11 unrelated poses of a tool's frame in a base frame.
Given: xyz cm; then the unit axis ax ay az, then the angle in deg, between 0 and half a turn.
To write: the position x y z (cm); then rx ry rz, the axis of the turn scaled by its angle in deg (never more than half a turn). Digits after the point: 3 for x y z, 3 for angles.
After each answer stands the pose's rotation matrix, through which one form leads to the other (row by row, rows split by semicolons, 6 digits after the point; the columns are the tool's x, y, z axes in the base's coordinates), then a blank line. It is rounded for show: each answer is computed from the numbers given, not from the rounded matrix.
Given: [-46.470, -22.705, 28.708, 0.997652, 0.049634, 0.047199, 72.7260]
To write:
[-46.470, -22.705, 28.708, 72.555, 3.610, 3.433]
0.996702 -0.010256 0.080501; 0.079884 0.298674 -0.951006; -0.014290 0.954300 0.298508

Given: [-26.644, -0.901, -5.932, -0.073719, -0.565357, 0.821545, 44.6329]
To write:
[-26.644, -0.901, -5.932, -3.290, -25.234, 36.668]
0.713190 -0.565167 -0.414664; 0.589205 0.803796 -0.082149; 0.379733 -0.185734 0.906259

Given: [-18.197, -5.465, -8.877, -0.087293, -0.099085, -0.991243, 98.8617]
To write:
[-18.197, -5.465, -8.877, -8.630, -9.796, -97.996]
-0.145256 0.989392 0.001956; -0.969428 -0.142720 0.199599; 0.197760 0.027097 0.979876

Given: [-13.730, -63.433, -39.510, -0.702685, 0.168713, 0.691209, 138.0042]
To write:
[-13.730, -63.433, -39.510, -96.973, 23.283, 95.390]
0.117536 -0.669131 -0.733791; 0.255812 -0.693575 0.673434; -0.959555 -0.266866 0.089652

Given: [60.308, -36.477, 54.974, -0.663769, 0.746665, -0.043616, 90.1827]
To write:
[60.308, -36.477, 54.974, -59.860, 67.336, -3.933]
0.438805 -0.453578 0.775704; -0.540809 0.556097 0.631095; -0.717618 -0.696436 -0.001280

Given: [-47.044, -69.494, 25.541, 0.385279, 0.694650, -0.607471, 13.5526]
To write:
[-47.044, -69.494, 25.541, 5.222, 9.414, -8.233]
0.976288 0.149806 0.156266; -0.134901 0.985591 -0.102035; -0.169300 0.078536 0.982431

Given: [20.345, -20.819, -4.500, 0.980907, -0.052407, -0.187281, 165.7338]
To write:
[20.345, -20.819, -4.500, 162.570, -8.686, -31.039]
0.925525 -0.055076 -0.374660; -0.147379 -0.963753 -0.222395; -0.348831 0.261049 -0.900095

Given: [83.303, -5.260, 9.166, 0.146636, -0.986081, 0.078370, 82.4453]
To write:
[83.303, -5.260, 9.166, 12.089, -81.298, 6.461]
0.150148 -0.203274 -0.967541; -0.047895 0.975990 -0.212482; 0.987503 0.078244 0.136807

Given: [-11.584, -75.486, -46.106, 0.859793, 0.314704, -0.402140, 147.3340]
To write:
[-11.584, -75.486, -46.106, 126.677, 46.367, -59.249]
0.519733 0.715415 -0.466968; 0.281312 -0.659419 -0.697159; -0.806686 0.230972 -0.543976

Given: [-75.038, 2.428, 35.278, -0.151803, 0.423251, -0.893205, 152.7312]
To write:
[-75.038, 2.428, 35.278, -23.185, 64.644, -136.420]
-0.845340 0.287875 0.450033; -0.530597 -0.550493 -0.644535; 0.062195 -0.783636 0.618099

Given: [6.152, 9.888, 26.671, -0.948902, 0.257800, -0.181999, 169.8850]
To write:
[6.152, 9.888, 26.671, -161.204, 43.796, -30.919]
0.802379 -0.453488 0.387990; -0.517415 -0.852568 0.073541; 0.297438 -0.259760 -0.918725

